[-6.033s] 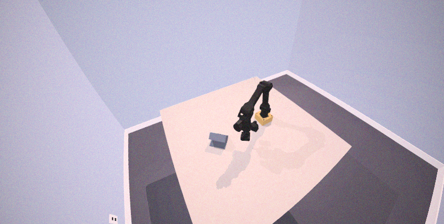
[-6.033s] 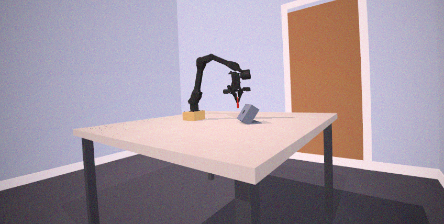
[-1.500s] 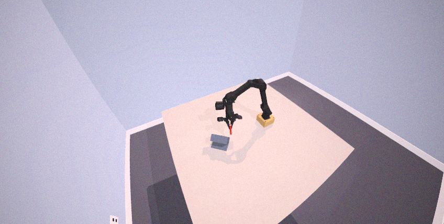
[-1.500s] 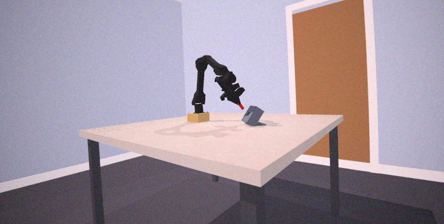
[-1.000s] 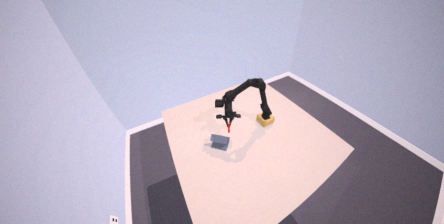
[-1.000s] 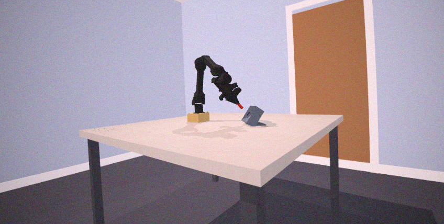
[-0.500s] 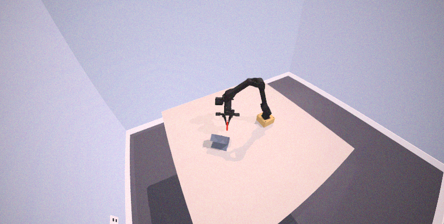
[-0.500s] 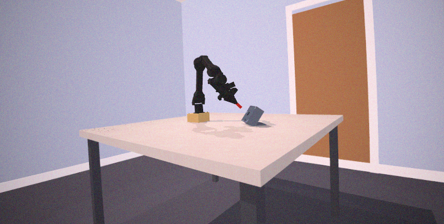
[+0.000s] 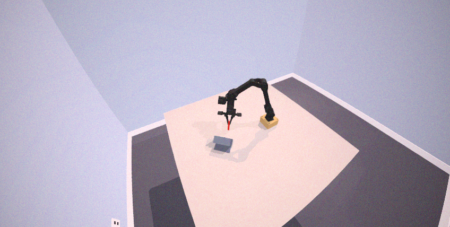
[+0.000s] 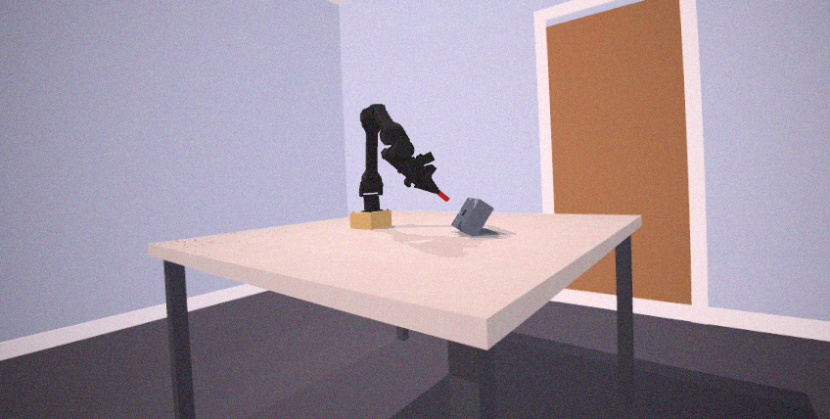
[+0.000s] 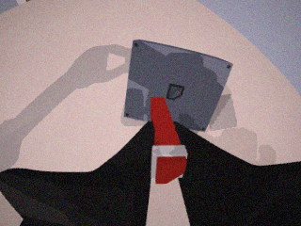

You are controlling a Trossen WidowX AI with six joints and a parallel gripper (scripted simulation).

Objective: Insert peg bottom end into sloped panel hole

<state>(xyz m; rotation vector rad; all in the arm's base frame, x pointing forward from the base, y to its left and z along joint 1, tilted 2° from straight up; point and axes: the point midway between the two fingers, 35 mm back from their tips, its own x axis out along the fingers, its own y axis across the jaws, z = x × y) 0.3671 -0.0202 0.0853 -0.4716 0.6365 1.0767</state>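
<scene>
My gripper tip is 70 mm short of the grey sloped panel, 70 mm to the right of it and 80 mm above it. From my gripper tip the other things lie so: red square peg (10 mm behind, 10 mm to the right, 10 mm above).
</scene>
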